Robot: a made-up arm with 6 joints.
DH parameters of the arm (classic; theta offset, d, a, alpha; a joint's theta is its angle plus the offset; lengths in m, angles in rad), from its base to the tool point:
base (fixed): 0.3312 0 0.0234 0
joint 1: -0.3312 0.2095 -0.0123 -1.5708
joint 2: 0.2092 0 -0.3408 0
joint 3: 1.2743 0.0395 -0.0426 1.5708
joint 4: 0 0.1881 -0.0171 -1.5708
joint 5: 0 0.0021 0.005 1.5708
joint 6: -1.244 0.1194 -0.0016 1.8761
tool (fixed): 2.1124 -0.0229 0 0
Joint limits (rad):
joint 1: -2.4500..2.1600
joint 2: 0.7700..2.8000
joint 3: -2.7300..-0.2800
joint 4: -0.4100..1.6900
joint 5: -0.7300..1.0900
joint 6: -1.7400..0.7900
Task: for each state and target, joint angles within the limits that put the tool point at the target. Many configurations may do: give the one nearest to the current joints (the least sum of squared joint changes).
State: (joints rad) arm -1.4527 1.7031 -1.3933 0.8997 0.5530 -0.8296
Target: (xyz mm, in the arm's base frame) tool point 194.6 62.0 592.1
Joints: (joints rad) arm -0.5105 1.0992 -1.2748 1.1322 1.0335 -0.7553
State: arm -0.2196 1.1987 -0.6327 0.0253 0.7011 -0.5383
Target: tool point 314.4 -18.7 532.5
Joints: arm -0.2288 1.3745 -1.2491 0.0422 0.3292 -0.5379
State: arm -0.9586 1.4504 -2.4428 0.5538 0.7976 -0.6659
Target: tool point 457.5 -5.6 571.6
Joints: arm -0.2470 1.9579 -2.3081 0.6629 0.8018 -0.6396
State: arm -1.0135 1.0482 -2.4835 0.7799 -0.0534 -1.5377
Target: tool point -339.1 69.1 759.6
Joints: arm -0.2307 0.7700 -2.5842 0.9064 -0.4794 -1.6351
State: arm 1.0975 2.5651 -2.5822 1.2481 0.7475 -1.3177
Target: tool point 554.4 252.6 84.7
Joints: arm 0.3307 2.8000 -2.0700 1.2204 0.2137 -1.3776
